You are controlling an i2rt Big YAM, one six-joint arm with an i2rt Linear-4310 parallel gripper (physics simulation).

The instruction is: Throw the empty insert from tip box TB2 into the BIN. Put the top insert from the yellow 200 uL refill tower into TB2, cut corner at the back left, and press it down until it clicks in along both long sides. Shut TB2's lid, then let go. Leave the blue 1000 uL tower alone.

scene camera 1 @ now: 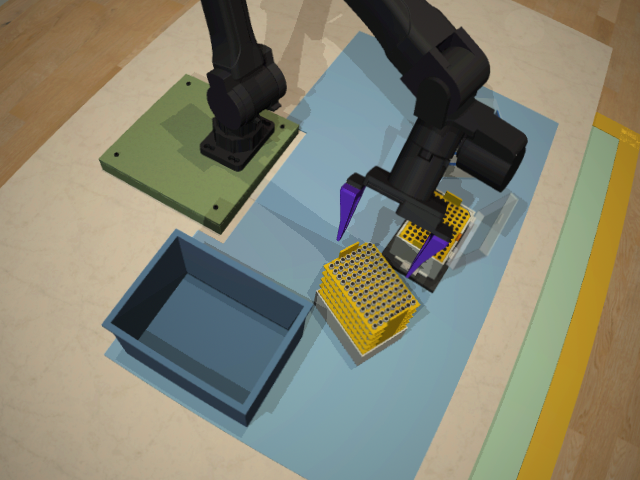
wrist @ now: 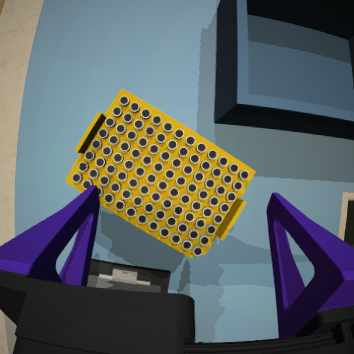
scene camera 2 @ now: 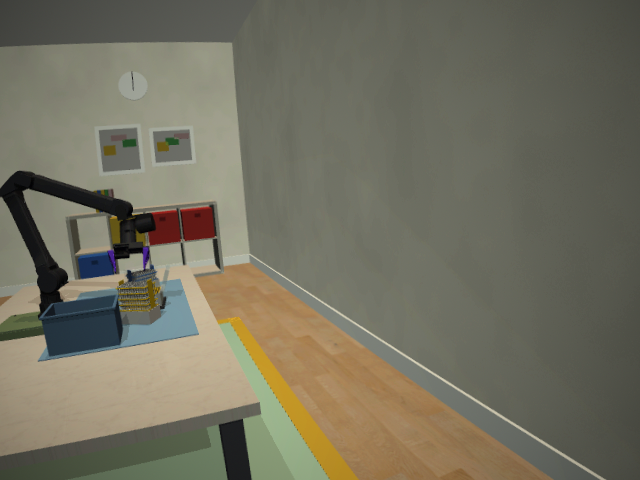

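Note:
The yellow refill tower [scene camera 1: 369, 286] [scene camera 2: 136, 299] [wrist: 160, 170] stands on a pale base, its top insert full of tips, with a tab at each short end. TB2 [scene camera 1: 405, 252] is beside it, with its clear lid [scene camera 1: 497, 228] open; a yellow insert [scene camera 1: 457, 218] with empty holes sits in it. In the wrist view an edge of TB2 [wrist: 156, 280] shows below the tower. My gripper [scene camera 1: 373, 258] [scene camera 2: 129, 269] [wrist: 184, 197] is open and empty, above the tower's TB2 side, its fingers not aligned with the tower's sides. The BIN [scene camera 1: 186, 387] [scene camera 2: 85, 333] [wrist: 226, 65] stands beside the tower; no insert shows inside.
The blue tower [scene camera 2: 135, 275] shows behind the yellow one in scene camera 2; the arm mostly hides it in scene camera 1. The green base plate [scene camera 1: 155, 129] carries the arm. The open lid stands out on TB2's far side. The bin's wall is close to the yellow tower.

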